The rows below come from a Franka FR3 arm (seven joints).
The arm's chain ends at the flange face. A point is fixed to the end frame.
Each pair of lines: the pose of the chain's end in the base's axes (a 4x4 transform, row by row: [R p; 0 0 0 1], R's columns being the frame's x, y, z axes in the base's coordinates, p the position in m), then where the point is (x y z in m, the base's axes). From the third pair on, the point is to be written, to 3 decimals.
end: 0.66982 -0.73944 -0.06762 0.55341; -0.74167 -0.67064 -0.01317 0.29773; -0.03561 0.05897 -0.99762 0.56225; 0 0 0 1
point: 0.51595 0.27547 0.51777
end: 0.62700 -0.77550 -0.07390 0.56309; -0.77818 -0.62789 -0.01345 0.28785; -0.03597 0.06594 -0.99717 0.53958; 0 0 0 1
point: 0.52419 0.26755 0.49540
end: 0.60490 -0.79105 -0.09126 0.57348; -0.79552 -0.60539 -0.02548 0.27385; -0.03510 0.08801 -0.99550 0.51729; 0 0 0 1
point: 0.533 0.254 0.474
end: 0.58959 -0.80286 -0.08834 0.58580; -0.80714 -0.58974 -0.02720 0.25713; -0.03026 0.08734 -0.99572 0.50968; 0 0 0 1
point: 0.545 0.238 0.466
